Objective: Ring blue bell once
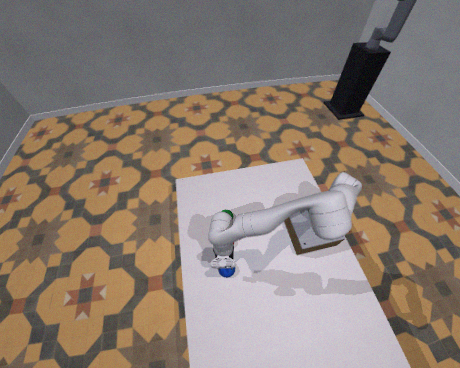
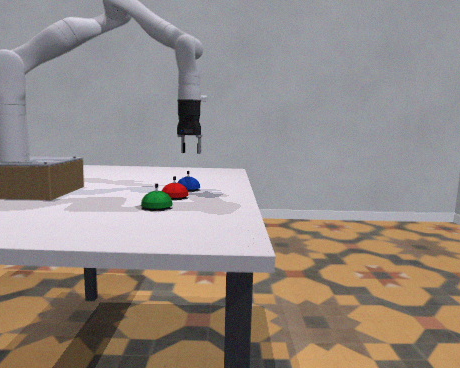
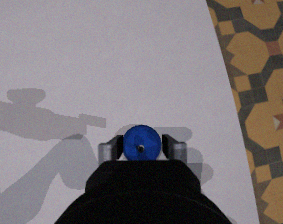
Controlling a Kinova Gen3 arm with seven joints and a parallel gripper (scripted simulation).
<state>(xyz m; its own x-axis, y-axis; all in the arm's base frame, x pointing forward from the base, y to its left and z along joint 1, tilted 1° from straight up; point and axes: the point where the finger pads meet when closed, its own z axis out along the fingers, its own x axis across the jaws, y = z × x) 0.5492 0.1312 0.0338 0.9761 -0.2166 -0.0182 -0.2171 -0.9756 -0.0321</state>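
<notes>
The blue bell is 1 cm behind my hand, 2 cm to the right of it and 10 cm below it. Also, from my hand: red bell (4 cm behind, 16 cm to the right, 10 cm below); then green bell (7 cm behind, 30 cm to the right, 10 cm below).
</notes>
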